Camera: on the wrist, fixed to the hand. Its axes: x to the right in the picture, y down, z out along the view.
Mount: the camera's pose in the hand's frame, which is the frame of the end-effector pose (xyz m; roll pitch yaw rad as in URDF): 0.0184 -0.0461 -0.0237 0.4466 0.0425 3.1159
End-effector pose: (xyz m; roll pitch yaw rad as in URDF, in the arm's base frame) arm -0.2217 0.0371 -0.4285 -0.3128 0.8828 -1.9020
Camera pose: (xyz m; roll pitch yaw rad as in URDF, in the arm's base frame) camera -0.2718 0.0488 -0.4480 0.7727 -0.8344 1.2227
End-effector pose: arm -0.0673 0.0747 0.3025 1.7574 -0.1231 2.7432
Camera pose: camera -0.1011 0.0544 0.2642 -1.3142 0.0899 -0.4355
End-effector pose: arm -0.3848 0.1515 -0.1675 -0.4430 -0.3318 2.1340
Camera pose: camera -0.3506 0.1943 -0.1631 0.8883 0.3812 -1.0130
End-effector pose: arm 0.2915 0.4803 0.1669 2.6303 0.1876 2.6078
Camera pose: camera 0.2499 0.4447 0.1616 -2.1835 -0.2372 -0.5322
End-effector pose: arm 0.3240 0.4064 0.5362 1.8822 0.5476 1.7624
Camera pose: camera 0.2886 0.3961 0.4954 -1.4141 -0.5847 -1.4183
